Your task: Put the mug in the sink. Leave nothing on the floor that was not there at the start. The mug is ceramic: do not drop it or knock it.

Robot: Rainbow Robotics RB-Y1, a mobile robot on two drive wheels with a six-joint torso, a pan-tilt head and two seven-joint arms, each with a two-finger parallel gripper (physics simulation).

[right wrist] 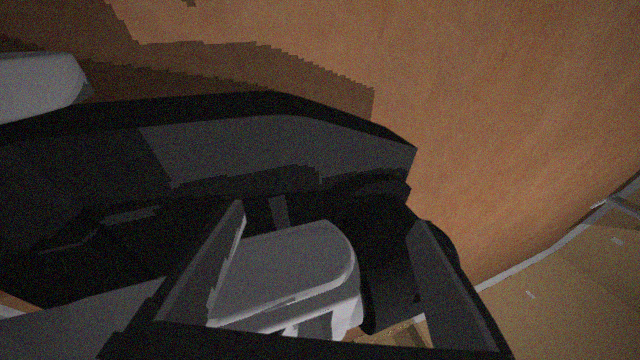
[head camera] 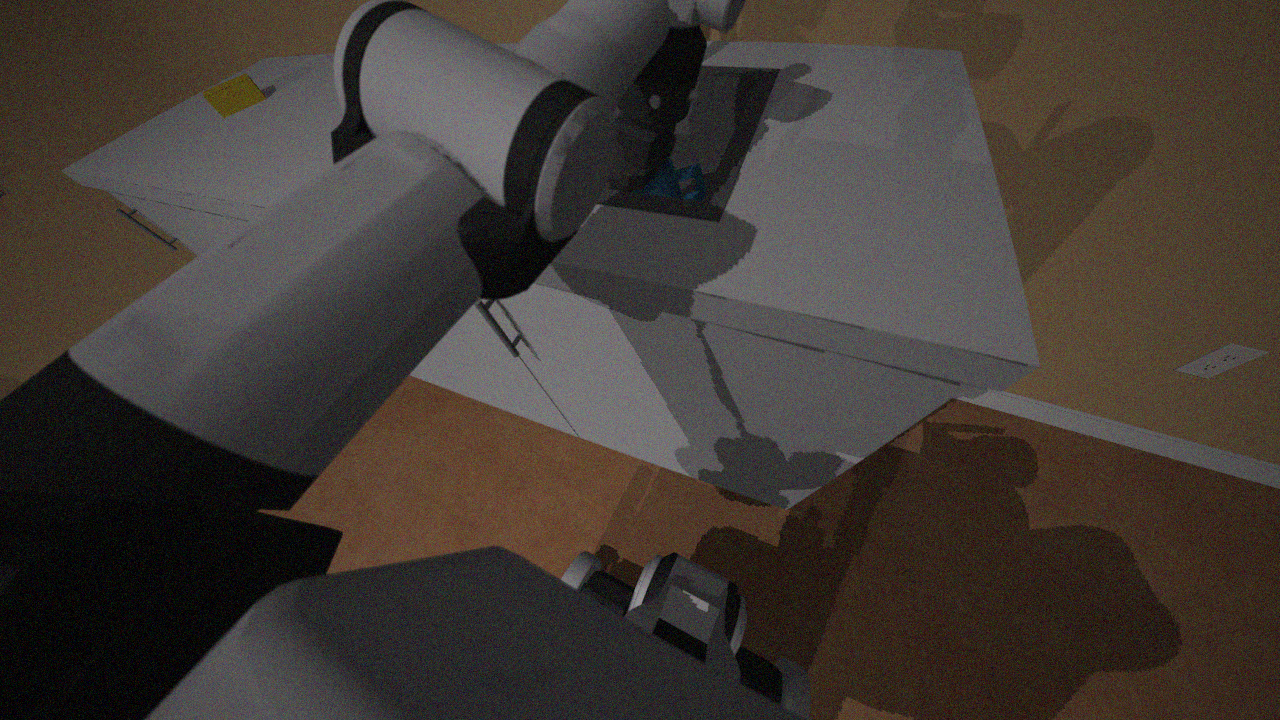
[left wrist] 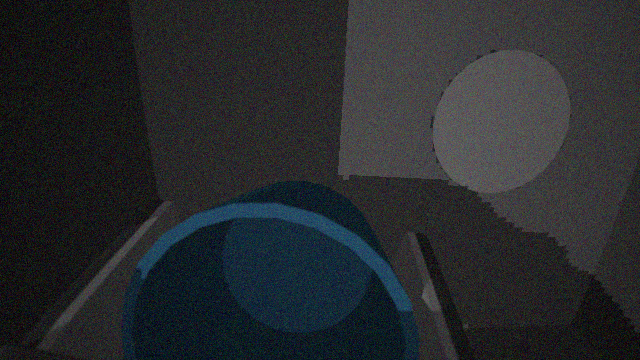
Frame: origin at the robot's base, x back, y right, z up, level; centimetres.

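Where they show: left gripper, between the fingertips: (left wrist: 288, 233); right gripper, between the fingertips: (right wrist: 328, 220).
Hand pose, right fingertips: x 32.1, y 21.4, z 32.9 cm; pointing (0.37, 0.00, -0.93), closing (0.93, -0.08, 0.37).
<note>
Each offset is from my right fingertips to the top centre of the thing. "pt": to the spot under its first point. Level surfaces: height alone.
The blue mug {dx -89.7, dy -44.4, dz +55.7 cm} (head camera: 664, 183) (left wrist: 300, 275) is at the near end of the sink (head camera: 750, 98) (left wrist: 390, 100), the dark rectangular recess in the white counter. Its open rim faces the left wrist camera, and its handle points right in the head view. My left gripper (head camera: 646, 165) (left wrist: 288, 233) is shut on the mug, one finger on each side. The arm hides part of the mug in the head view. I cannot tell whether the mug's base touches the sink floor. My right gripper (right wrist: 328, 220) is open and away from the counter, with no object between its fingers.
A pale round disc (left wrist: 501, 121) lies on the sink floor beyond the mug. The white counter {dz +58.2 cm} (head camera: 877, 197) surrounds the sink. A yellow sheet {dx -89.2, dy -151.3, dz +62.7 cm} (head camera: 234, 95) lies at the counter's far left. Grey and white robot parts {pt dx -2.5, dy -11.6, dz -3.6 cm} (right wrist: 290, 270) show behind the right fingers, above the orange-brown floor {dz -32.8 cm} (right wrist: 500, 125).
</note>
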